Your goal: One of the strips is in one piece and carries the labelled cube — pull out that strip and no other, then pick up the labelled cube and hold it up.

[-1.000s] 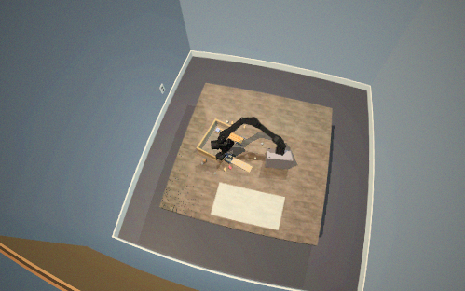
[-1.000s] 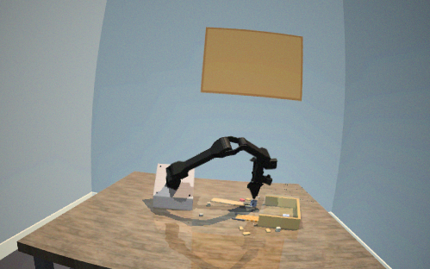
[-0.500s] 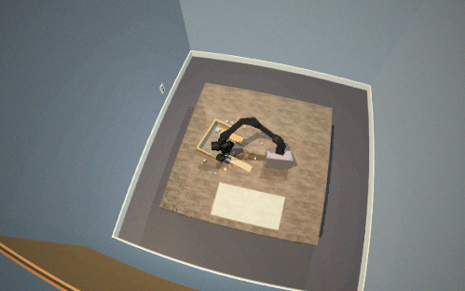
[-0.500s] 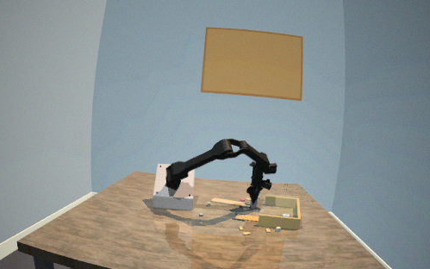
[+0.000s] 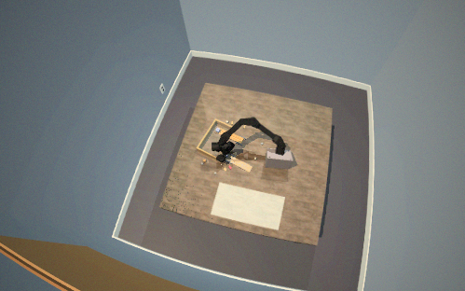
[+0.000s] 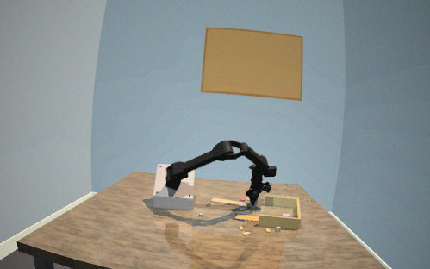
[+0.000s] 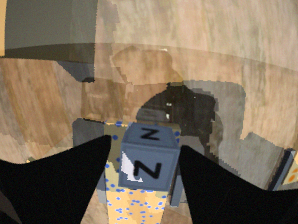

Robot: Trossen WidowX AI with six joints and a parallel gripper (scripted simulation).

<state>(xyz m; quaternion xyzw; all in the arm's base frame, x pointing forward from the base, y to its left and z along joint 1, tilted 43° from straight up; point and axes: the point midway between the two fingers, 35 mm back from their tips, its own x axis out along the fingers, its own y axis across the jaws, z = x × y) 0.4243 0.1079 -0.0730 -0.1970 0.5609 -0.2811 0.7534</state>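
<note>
Right now my gripper tip is 8 cm to the right of the pink block, 7 cm past it and 1 cm above it.
</note>
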